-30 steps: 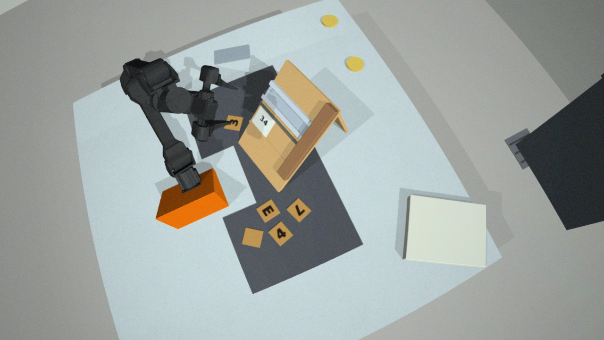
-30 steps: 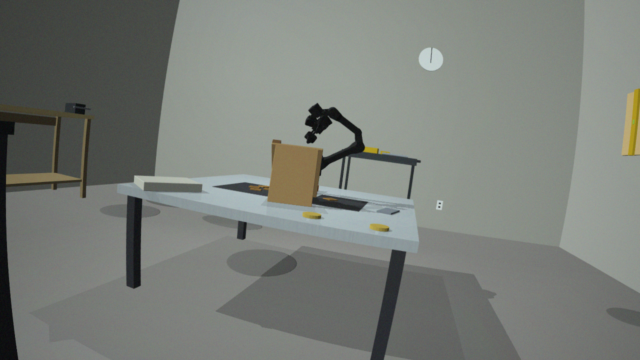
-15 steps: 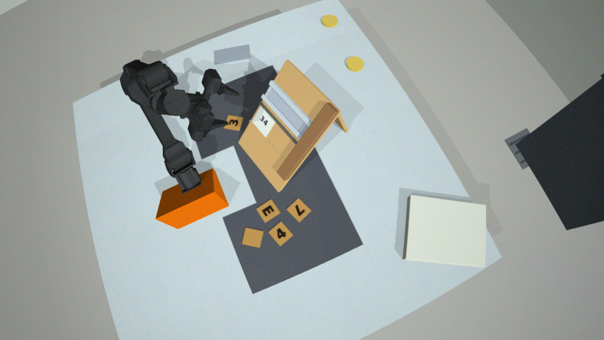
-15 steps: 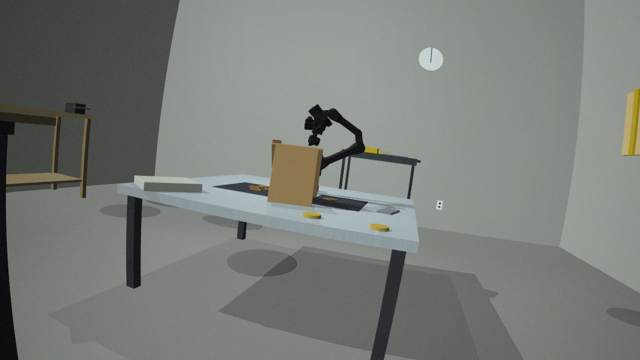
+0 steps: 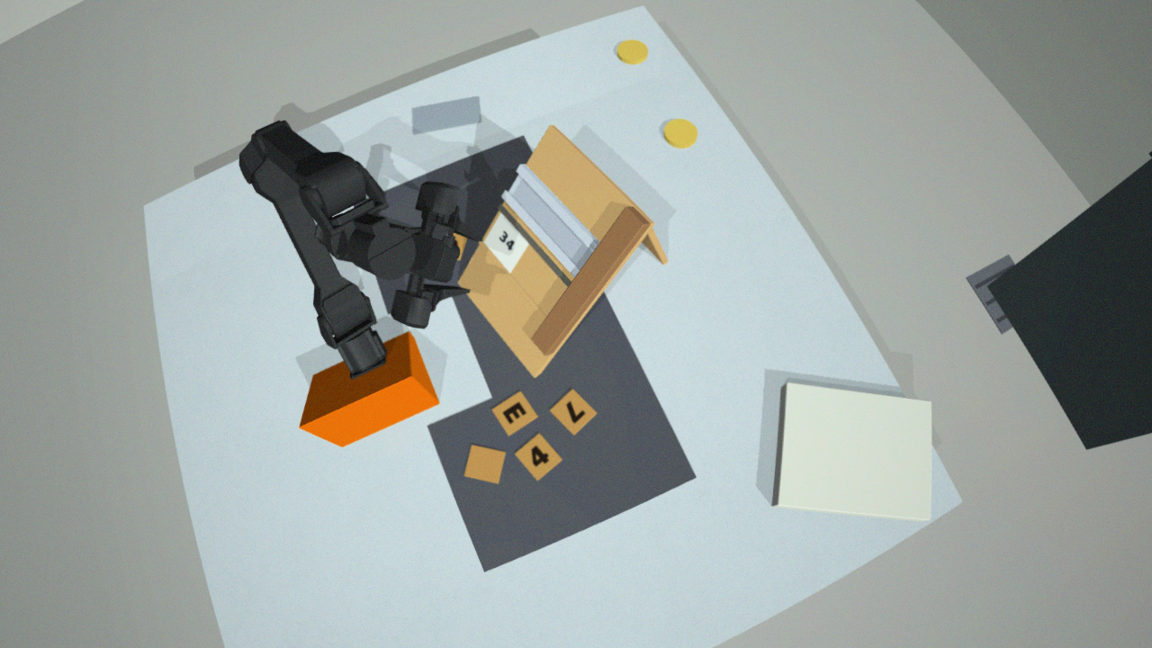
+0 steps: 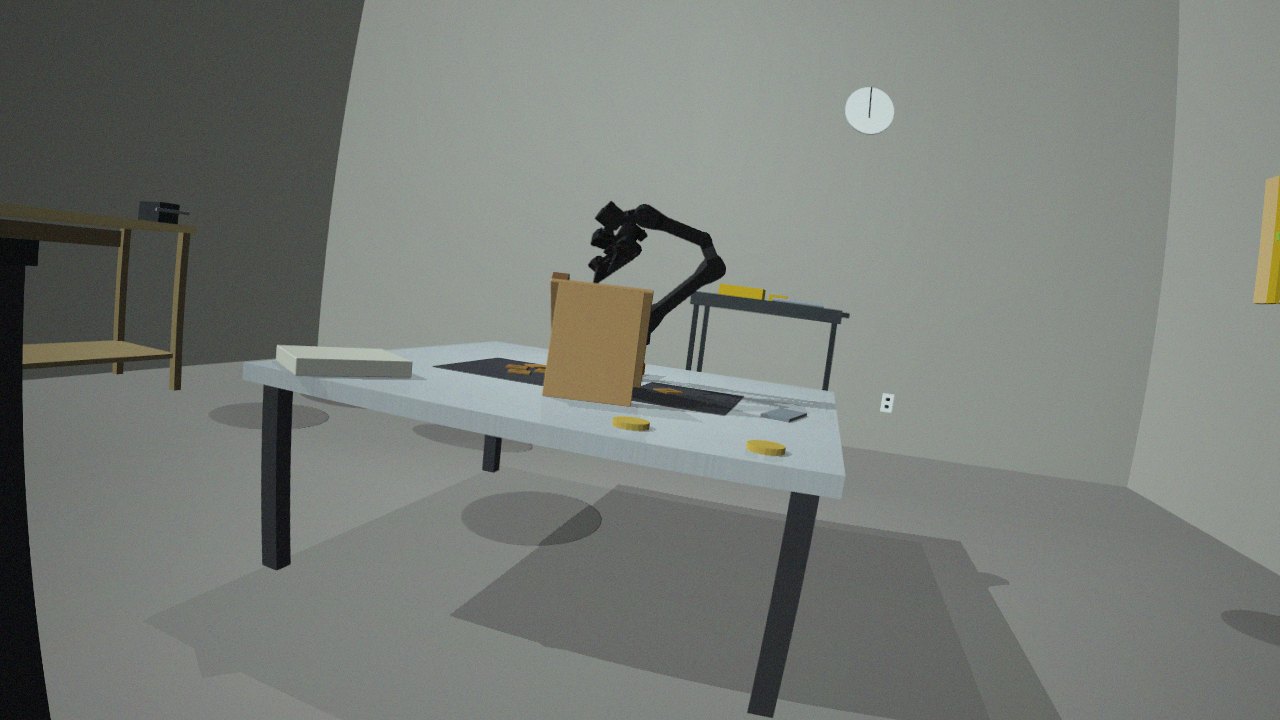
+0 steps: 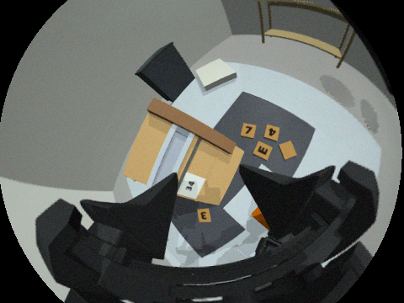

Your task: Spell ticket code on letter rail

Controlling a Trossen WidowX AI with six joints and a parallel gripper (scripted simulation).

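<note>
My gripper tip is 27 cm above the tile marked 4, 23 cm to the left of it and 4 cm past it. The rest, counted from my gripper tip: white ticket: 17 cm below, 11 cm to the left, 7 cm ahead; then blank tile: 27 cm below, 20 cm to the right, 13 cm behind; then tile marked 3: 27 cm below, 21 cm to the left, 2 cm behind.
</note>
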